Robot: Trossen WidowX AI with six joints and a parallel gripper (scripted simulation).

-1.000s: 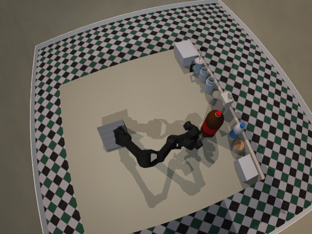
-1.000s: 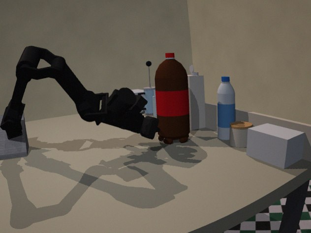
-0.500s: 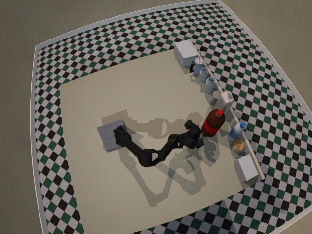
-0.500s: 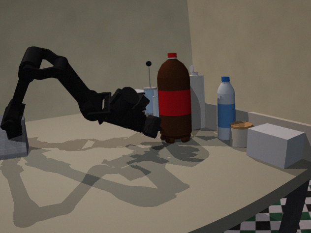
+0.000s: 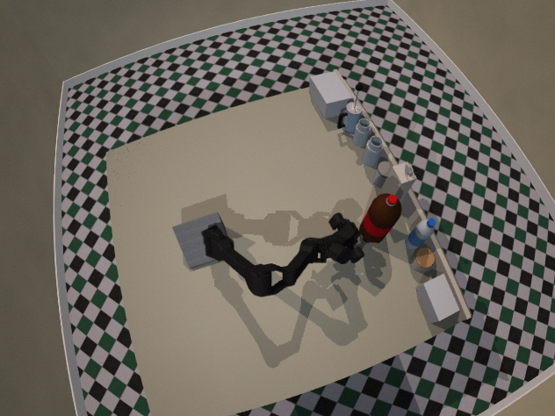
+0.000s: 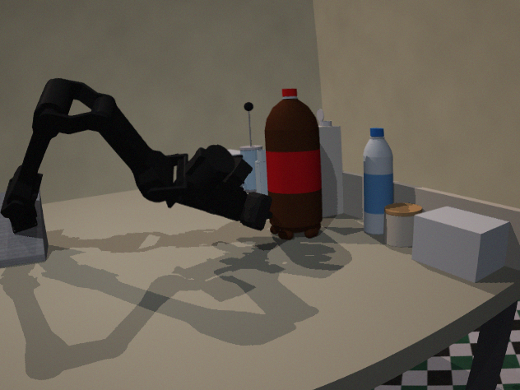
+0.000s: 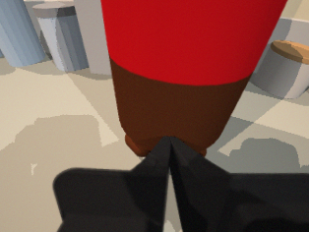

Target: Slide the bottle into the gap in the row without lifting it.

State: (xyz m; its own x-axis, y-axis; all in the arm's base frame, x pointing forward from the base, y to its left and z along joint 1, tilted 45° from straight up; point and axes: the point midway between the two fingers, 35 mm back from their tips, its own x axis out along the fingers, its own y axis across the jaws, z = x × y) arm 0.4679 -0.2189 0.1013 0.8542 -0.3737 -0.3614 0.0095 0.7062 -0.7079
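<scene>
Right now the brown cola bottle is 90 mm ahead of my hand, 90 mm above it and 10 mm to the right of it. Round my hand: blue-capped water bottle: 220 mm ahead, 130 mm to the right, 40 mm above; then french press: 470 mm to the left, 270 mm ahead, 70 mm above; then cork-lidded jar: 210 mm to the right, 200 mm ahead, 30 mm below.
</scene>
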